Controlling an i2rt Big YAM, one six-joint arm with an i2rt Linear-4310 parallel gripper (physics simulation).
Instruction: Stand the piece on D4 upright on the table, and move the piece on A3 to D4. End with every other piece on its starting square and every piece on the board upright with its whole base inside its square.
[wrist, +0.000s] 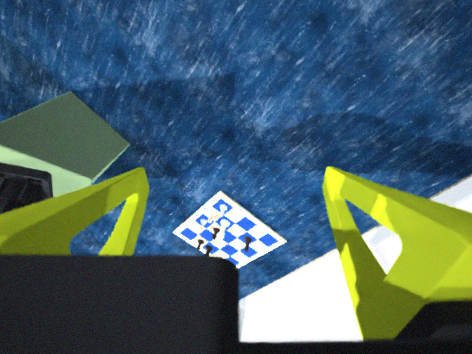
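Seen in the pictures: gripper, fingertip midpoint: (235, 177); arm's base at its link origin: (24, 186).
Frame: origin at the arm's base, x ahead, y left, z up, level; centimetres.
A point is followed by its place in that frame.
The small blue-and-white chessboard (269, 240) {x 50.0, y -1.5, z -15.7 cm} lies at an angle on the blue table, below the middle of the wrist view. Several light pieces stand or lie close together on its left part, among them one light piece (224, 225) {x 37.5, y -2.2, z -14.3 cm}. Dark pieces are also on it: one dark piece (247, 243) {x 45.2, y -4.1, z -14.0 cm} towards the right, another dark piece (216, 233) {x 37.1, y -6.3, z -14.4 cm} near the light ones, and two at the lower left edge. Which squares are D4 and A3, and which piece is lying, is too small to tell. My gripper (235, 177) {x 27.6, y 35.3, z 16.2 cm} is open and empty, high above the table.
A green block or box (65, 135) {x 2.1, y 8.9, z -6.9 cm} is at the left, with a black part (25, 185) {x 2.2, y 3.7, z 2.0 cm} in front of it. A white surface (300, 295) lies past the table's edge at the lower right. A dark housing hides the lower left and the board's bottom edge.
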